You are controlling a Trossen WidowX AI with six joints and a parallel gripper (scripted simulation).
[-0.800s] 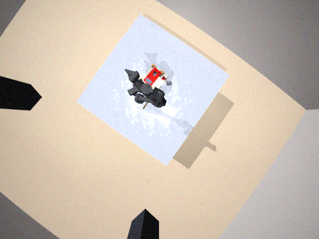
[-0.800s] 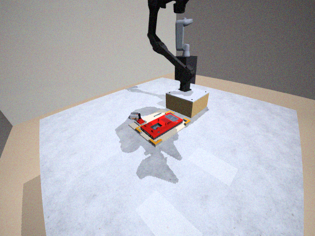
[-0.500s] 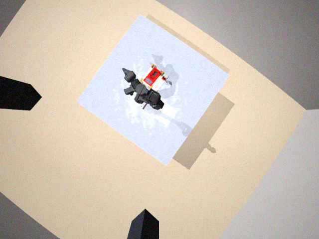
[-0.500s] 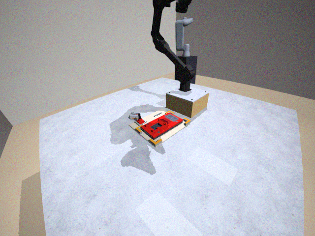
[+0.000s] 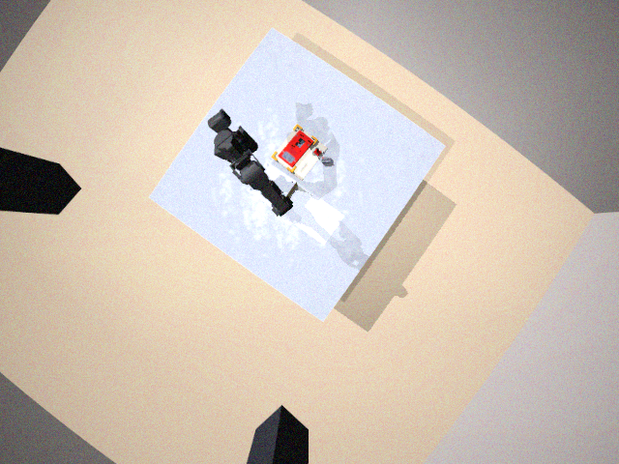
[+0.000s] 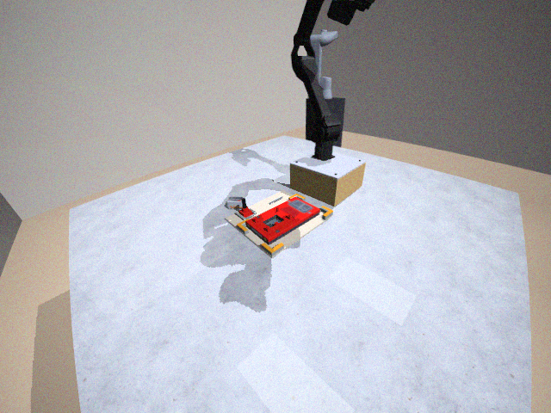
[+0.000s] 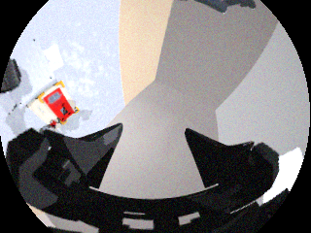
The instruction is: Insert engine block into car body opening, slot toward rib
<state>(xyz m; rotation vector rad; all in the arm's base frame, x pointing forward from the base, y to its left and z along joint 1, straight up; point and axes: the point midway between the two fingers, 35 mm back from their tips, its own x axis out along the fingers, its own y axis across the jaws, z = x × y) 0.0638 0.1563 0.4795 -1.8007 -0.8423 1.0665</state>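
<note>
The grey engine block is 280 mm ahead of my gripper tip, 240 mm to the right of it and 560 mm below it.
</note>
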